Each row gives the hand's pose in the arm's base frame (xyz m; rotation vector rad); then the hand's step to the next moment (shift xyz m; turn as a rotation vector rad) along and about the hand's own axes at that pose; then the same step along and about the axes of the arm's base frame.
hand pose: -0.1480 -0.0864 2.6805 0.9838 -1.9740 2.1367
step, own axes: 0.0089 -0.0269 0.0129 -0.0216 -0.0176 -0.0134
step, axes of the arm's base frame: 0.0105 -0.0104 0.0274 0.0199 0.0231 0.0051
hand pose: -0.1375 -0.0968 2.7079 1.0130 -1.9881 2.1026
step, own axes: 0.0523 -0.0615 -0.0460 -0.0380 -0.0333 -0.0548
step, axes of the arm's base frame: -0.0298 0.0320 0.0820 0.0235 0.0696 0.0129
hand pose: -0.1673 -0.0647 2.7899 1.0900 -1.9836 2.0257
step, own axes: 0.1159 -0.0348 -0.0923 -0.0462 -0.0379 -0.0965
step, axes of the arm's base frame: -0.1046 0.0425 0.1020 0.0149 0.1113 0.0167
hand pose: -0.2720 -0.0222 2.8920 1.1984 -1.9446 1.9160
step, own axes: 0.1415 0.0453 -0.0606 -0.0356 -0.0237 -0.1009
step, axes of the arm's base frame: -0.1473 -0.0113 0.0626 -0.0028 0.1088 0.0130
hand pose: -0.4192 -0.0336 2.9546 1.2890 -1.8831 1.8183
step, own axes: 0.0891 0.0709 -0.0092 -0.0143 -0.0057 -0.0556
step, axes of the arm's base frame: -0.1059 -0.0405 0.0138 -0.0098 0.0566 0.0057
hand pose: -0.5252 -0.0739 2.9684 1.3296 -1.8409 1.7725
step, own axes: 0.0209 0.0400 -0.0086 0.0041 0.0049 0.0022
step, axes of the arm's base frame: -0.0444 -0.0077 -0.0091 -0.0050 -0.0045 -0.0007
